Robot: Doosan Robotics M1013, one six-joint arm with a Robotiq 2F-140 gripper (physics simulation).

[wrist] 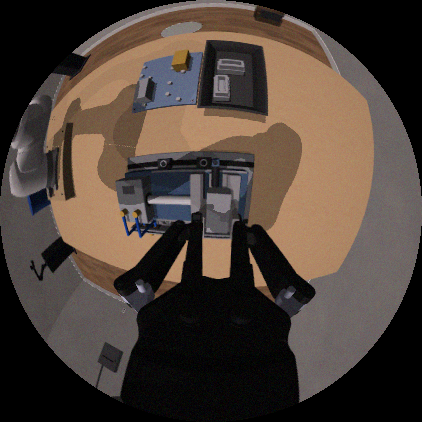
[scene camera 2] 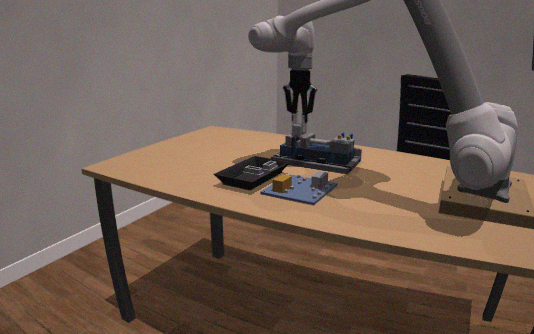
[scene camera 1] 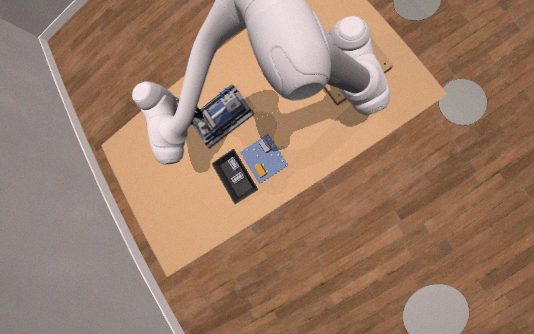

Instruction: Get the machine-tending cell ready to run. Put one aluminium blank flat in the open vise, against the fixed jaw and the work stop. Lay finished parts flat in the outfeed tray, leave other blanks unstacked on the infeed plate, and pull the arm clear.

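Frame: origin at the arm's base, x ahead, y left, z up, level; centimetres.
Where they show: gripper, fingertip midpoint: (wrist: 217,207) (scene camera 2: 299,131) (scene camera 1: 202,122); arm's base, link origin: (wrist: 52,168).
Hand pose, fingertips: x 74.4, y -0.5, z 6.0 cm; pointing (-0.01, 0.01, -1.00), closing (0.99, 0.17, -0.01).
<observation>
Each offset is from my fingertips to the top centre of the thing. "*": to the spot under its first point.
My gripper (scene camera 2: 299,119) (wrist: 217,207) points down over the vise @[dx -7.4, dy -2.0, dz -1.0 cm] (scene camera 1: 220,120) (scene camera 2: 320,156) (wrist: 170,181), shut on an upright grey aluminium blank @[dx +0.0, dy -0.1, dz +2.6 cm] (scene camera 2: 297,130) (wrist: 218,200). In the wrist view the blank overlaps the space between the moving jaw (wrist: 197,190) and fixed jaw (wrist: 233,182), near the dark work stop @[dx -1.5, dy +4.4, dz -1.3 cm] (wrist: 215,175); contact and seating cannot be told. Another grey blank @[dx -22.7, dy +22.6, dz -6.5 cm] (scene camera 1: 265,145) (scene camera 2: 319,180) (wrist: 145,90) stands on the blue infeed plate @[dx -19.0, dy +27.5, dz -10.1 cm] (scene camera 1: 273,166) (scene camera 2: 305,195) (wrist: 185,92). Two pocketed finished parts @[* dx -4.5, dy +23.6, dz -7.7 cm] (scene camera 1: 233,163) @[* dx -3.6, dy +30.9, dz -7.7 cm] (scene camera 1: 237,177) (wrist: 230,66) (wrist: 221,87) lie apart in the black outfeed tray (scene camera 2: 234,181) (wrist: 265,80).
A yellow block @[dx -15.7, dy +32.5, dz -6.6 cm] (scene camera 1: 260,170) (scene camera 2: 282,183) (wrist: 180,60) stands on the infeed plate among small pegs. Blue fittings @[* dx -17.8, dy -8.9, dz -0.3 cm] (scene camera 2: 351,135) (wrist: 131,231) rise at the vise's end block. The tray and plate lie side by side. The arm's base (scene camera 2: 482,155) stands on a wooden mount.
</observation>
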